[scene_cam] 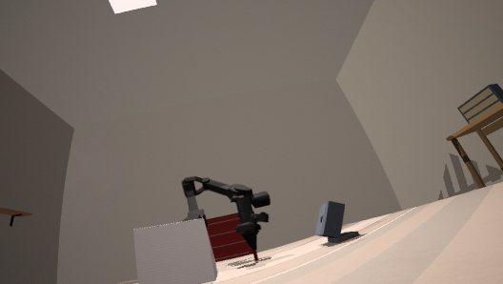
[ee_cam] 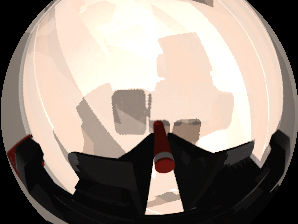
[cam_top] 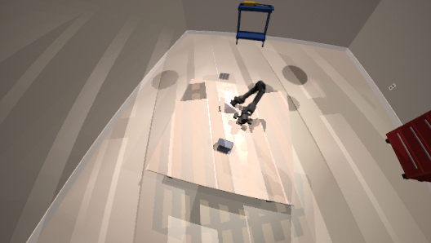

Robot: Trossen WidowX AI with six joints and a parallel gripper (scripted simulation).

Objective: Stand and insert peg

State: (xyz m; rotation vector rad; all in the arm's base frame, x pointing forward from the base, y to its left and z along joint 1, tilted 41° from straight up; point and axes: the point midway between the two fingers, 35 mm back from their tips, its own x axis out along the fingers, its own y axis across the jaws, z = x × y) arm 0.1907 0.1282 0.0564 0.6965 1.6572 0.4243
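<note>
Now: the grey-blue sloped panel 27 cm ahead of my gripper tip, 11 cm to the right of it and 3 cm above it. The rest, counted from my gripper tip: red peg (2 cm above).
</note>
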